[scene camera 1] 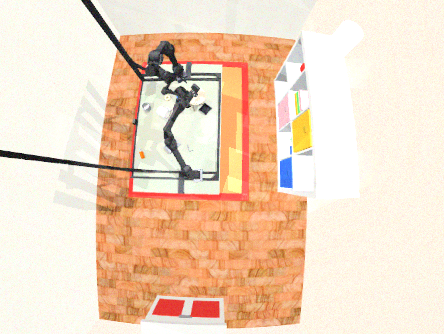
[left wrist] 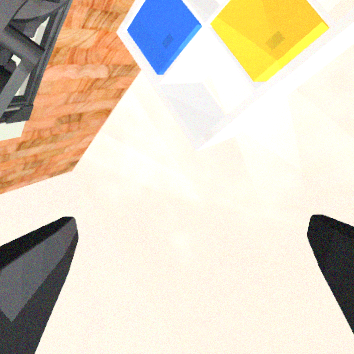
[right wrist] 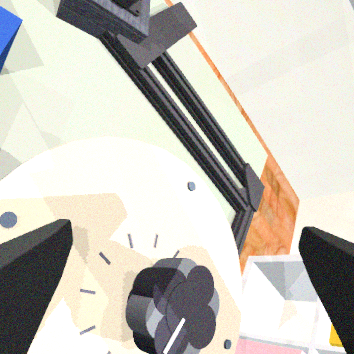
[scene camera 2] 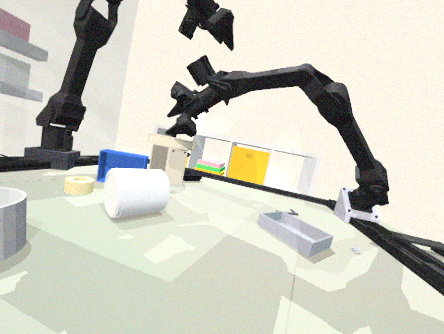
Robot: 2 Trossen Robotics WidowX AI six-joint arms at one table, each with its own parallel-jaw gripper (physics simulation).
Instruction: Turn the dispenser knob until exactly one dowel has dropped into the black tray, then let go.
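Pixels of known places: left gripper, between the fingertips: (scene camera 1: pixel 183 89) (left wrist: pixel 193 226) (scene camera 2: pixel 226 46); right gripper, between the fingertips: (scene camera 1: pixel 192 91) (right wrist: pixel 188 234) (scene camera 2: pixel 166 124); left arm's base, origin of its link: (scene camera 2: pixel 55 149); right arm's base, origin of its link: (scene camera 1: pixel 197 175) (scene camera 2: pixel 359 202).
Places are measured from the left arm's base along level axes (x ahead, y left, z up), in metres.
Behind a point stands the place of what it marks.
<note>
The dispenser (scene camera 2: pixel 167 162) (right wrist: pixel 107 160) @(x 0.264, y -0.039, z 0.098 m) is a pale round top on a beige body. Its dark lobed knob (right wrist: pixel 192 300) @(x 0.326, y -0.013, z 0.127 m) has a white pointer line and shows low in the right wrist view, between the fingers. My right gripper (scene camera 2: pixel 171 124) @(x 0.300, y -0.022, z 0.135 m) (right wrist: pixel 188 234) @(x 0.300, y -0.022, z 0.135 m) is open and empty, close above the dispenser's top; its fingers hide the knob in scene camera 2. My left gripper (scene camera 2: pixel 226 36) (left wrist: pixel 193 226) @(x 0.421, y -0.117, z 0.396 m) is open and empty, high above the right arm's wrist. The black tray (scene camera 1: pixel 205 108) @(x 0.403, y 0.018, z -0.045 m) (scene camera 2: pixel 192 175) @(x 0.415, y -0.030, z -0.023 m) lies beside the dispenser. Its inside is too small to read, and no dowel can be made out.
The arms cross near the dispenser. A blue bin (scene camera 2: pixel 125 166) @(x 0.201, y -0.098, z -0.006 m), a white cylinder (scene camera 2: pixel 142 192) @(x 0.249, y -0.348, z 0.005 m), a tape roll (scene camera 2: pixel 79 185) @(x 0.134, y -0.237, z -0.028 m), a grey cup (scene camera 2: pixel 12 220) @(x 0.131, y -0.426, z -0.009 m) and a grey tray (scene camera 2: pixel 295 234) @(x 0.498, y -0.438, z -0.024 m) are on the table. A black rail frame (scene camera 1: pixel 218 135) @(x 0.678, y -0.026, z -0.028 m) edges it. A shelf unit (scene camera 1: pixel 316 165) stands off to the right.
</note>
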